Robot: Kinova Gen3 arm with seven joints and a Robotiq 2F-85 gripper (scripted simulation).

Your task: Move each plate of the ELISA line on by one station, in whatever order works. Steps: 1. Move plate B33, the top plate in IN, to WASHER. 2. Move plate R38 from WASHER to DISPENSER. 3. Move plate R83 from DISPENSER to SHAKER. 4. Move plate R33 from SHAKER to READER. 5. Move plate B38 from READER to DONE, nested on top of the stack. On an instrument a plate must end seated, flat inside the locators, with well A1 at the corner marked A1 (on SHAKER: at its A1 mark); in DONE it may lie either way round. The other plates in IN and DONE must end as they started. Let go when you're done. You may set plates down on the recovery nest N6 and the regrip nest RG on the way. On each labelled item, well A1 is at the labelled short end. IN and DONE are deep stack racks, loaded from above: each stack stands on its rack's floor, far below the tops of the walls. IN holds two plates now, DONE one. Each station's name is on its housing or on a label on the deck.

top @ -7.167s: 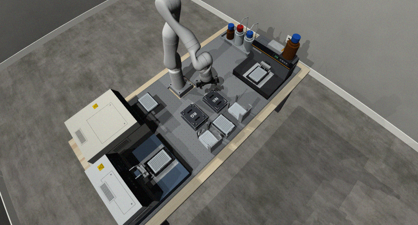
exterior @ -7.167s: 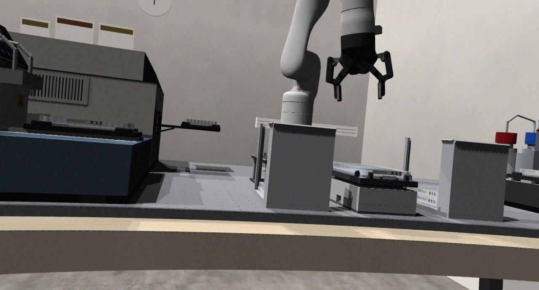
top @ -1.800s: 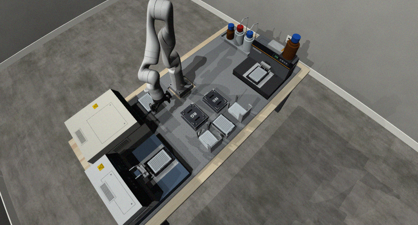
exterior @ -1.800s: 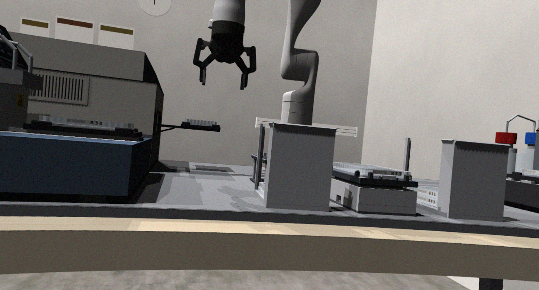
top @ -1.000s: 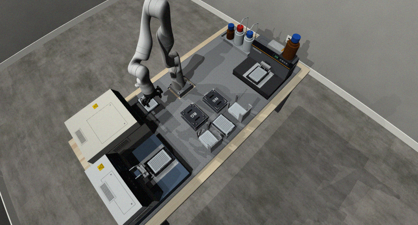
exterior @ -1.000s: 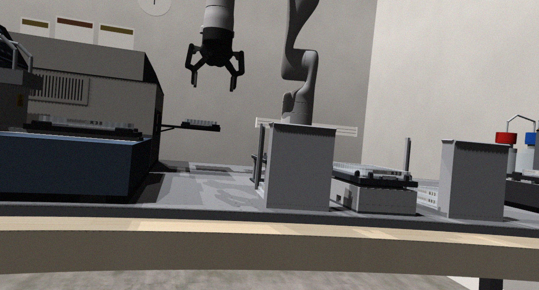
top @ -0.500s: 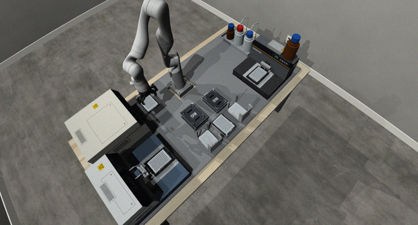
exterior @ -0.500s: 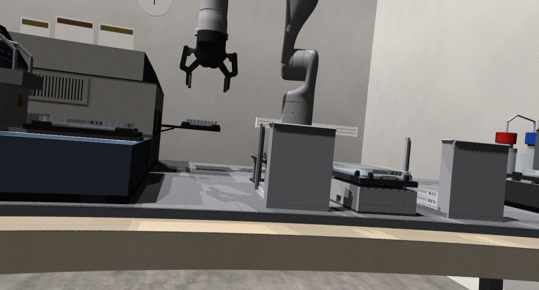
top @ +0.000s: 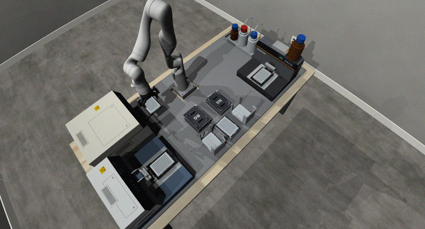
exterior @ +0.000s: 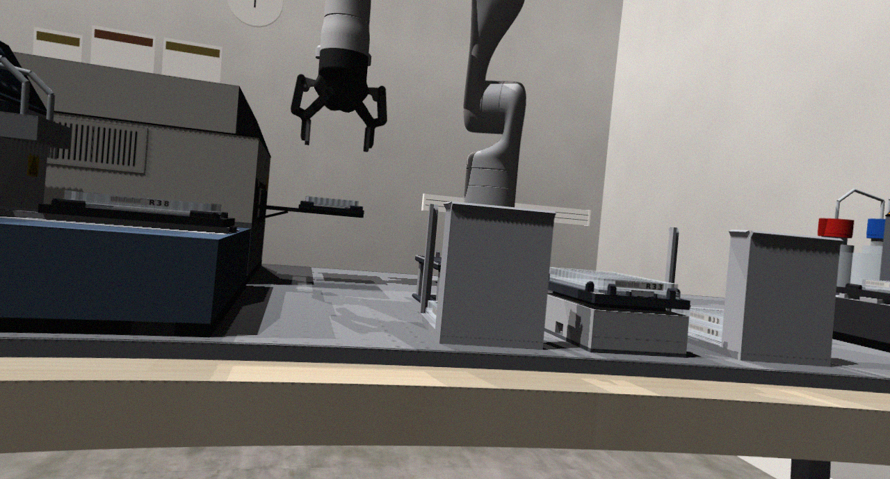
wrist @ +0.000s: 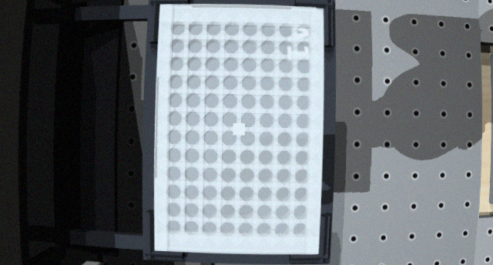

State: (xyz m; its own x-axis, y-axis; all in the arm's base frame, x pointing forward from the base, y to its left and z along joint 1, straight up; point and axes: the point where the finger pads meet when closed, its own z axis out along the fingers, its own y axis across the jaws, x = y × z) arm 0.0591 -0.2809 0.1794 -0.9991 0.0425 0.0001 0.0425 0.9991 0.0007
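Right now my hand is 6 cm past the plate B38 and 9 cm above it. Round my hand: washer manifold: 31 cm ahead, 31 cm to the right, 6 cm below; RG nest: 22 cm ahead, 17 cm to the left, 16 cm below; plate R38: 31 cm ahead, 21 cm to the right, 12 cm below.
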